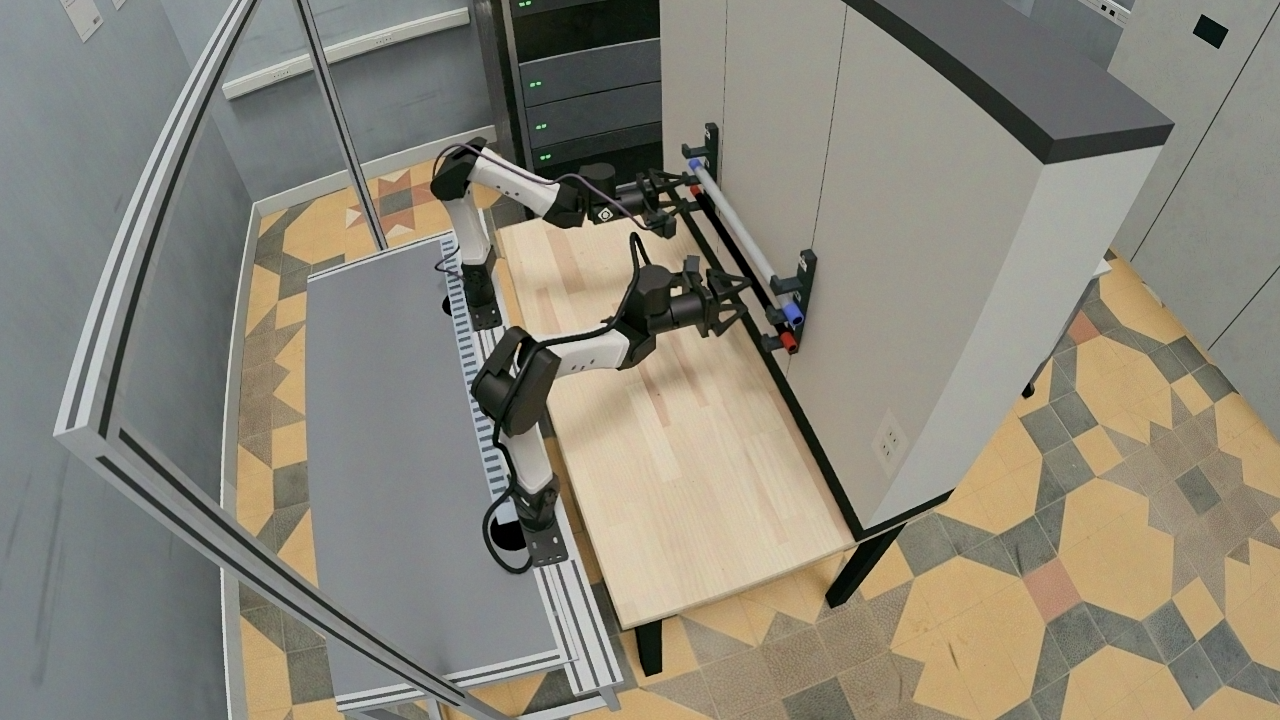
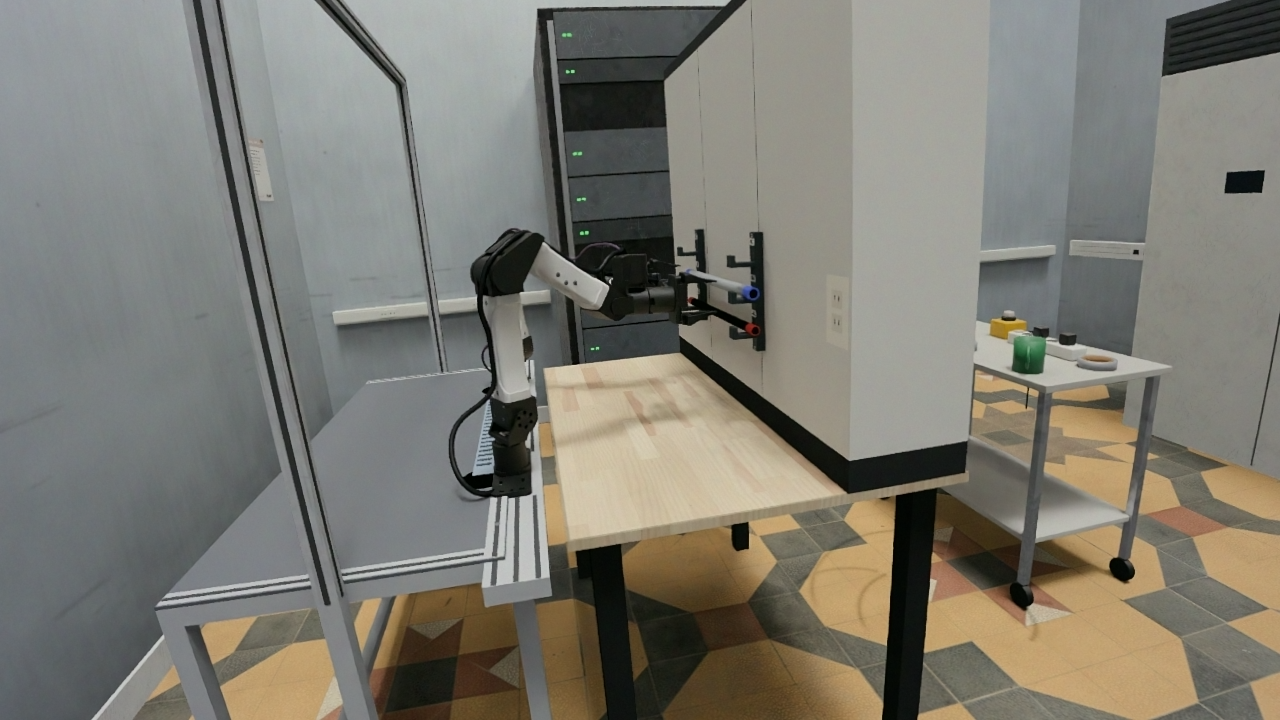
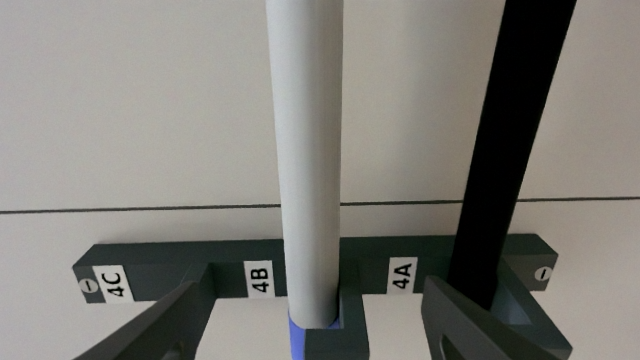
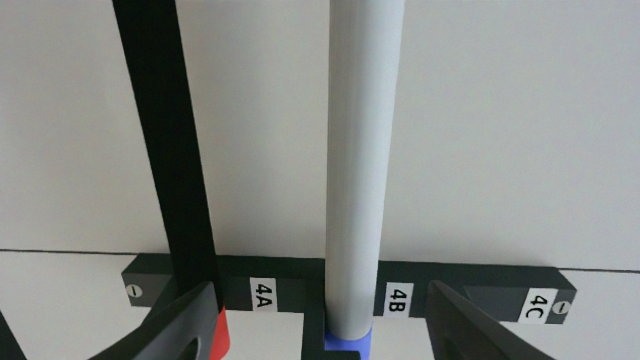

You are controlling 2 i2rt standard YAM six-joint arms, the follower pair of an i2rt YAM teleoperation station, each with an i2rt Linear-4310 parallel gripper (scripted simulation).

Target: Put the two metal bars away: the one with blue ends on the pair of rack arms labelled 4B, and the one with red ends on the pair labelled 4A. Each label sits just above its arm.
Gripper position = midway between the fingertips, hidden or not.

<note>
In view: my left gripper [image 3: 312, 294], my right gripper [image 1: 749, 294], a blue-ended bar [image 1: 754, 252], a red-ended bar [image 1: 758, 290] and a pale wall panel [image 4: 507, 146].
The blue-ended bar also shows in image 3 [image 3: 306, 51] and in image 4 [image 4: 363, 50]. The red-ended bar also shows in image 3 [image 3: 528, 47] and in image 4 [image 4: 152, 45]. My right gripper is seen too in image 2 [image 2: 716, 296] and in image 4 [image 4: 320, 296].
</note>
